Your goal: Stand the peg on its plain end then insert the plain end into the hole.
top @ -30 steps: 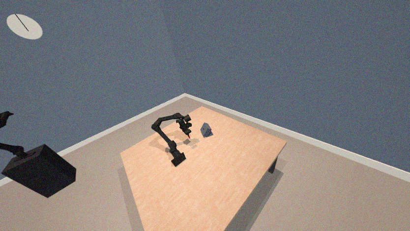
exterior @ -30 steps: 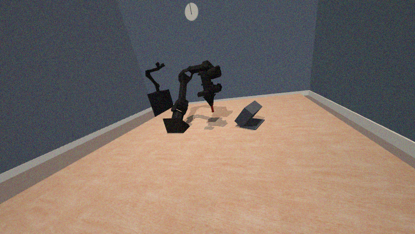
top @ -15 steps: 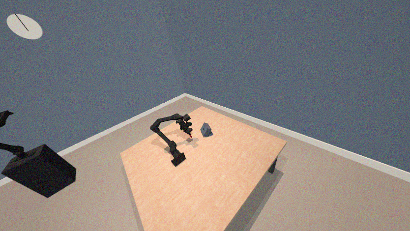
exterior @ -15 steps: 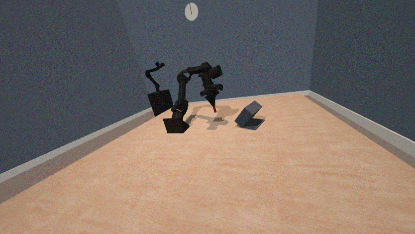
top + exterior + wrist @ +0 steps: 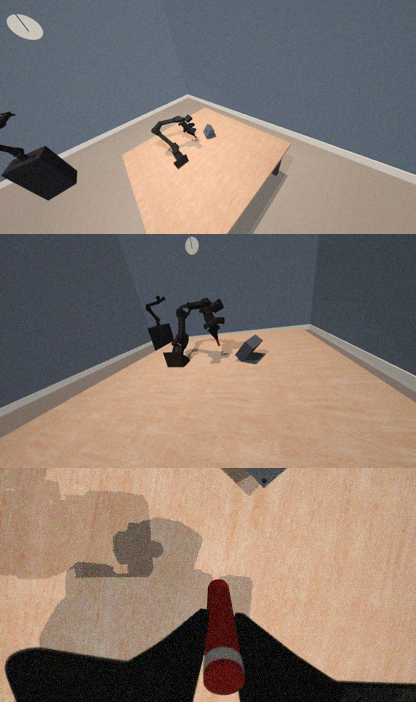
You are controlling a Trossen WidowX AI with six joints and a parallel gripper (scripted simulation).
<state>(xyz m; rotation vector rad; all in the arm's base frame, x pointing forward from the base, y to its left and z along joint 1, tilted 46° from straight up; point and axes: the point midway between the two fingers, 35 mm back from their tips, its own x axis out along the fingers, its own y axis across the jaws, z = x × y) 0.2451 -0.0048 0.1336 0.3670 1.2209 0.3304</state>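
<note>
Now: the grey sloped panel 180 mm ahead of my gripper tip, 20 mm to the right of it and 60 mm below it. The rest, counted from my gripper tip: red peg (10 mm behind, 10 mm above).
</note>
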